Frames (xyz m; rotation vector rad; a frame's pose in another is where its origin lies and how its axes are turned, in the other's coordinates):
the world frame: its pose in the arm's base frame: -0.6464 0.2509 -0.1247 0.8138 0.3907 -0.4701
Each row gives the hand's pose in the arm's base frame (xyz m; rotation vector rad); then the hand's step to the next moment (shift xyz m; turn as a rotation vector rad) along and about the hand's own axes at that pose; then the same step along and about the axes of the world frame.
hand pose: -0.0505 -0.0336 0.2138 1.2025 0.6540 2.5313
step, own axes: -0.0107 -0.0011 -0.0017 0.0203 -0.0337 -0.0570
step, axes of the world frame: 0.0098 -0.0046 -0.0015 -0.0339 -0.0382 -0.0468
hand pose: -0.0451 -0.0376 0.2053 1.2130 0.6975 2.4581
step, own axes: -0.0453 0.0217 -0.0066 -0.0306 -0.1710 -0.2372
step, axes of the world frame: 0.0375 -0.0263 0.0216 -0.0296 -0.1934 -0.2195
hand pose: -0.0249 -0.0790 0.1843 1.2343 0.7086 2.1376
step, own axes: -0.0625 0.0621 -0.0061 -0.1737 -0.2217 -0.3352
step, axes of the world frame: 0.0265 -0.0464 0.0703 0.0571 -0.3462 -0.2619
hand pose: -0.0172 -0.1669 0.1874 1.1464 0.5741 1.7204
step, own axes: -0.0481 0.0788 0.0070 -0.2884 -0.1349 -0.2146
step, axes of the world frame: -0.0229 -0.0336 0.0832 0.1251 -0.3524 -0.0871
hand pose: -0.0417 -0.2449 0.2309 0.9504 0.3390 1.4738
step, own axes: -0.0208 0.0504 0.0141 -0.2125 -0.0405 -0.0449
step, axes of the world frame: -0.0330 -0.0117 0.0441 0.0821 -0.1994 0.0479
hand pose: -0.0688 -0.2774 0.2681 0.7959 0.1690 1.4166
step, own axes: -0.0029 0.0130 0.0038 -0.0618 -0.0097 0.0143
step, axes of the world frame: -0.0110 -0.0021 0.0082 0.0269 -0.0445 0.0376
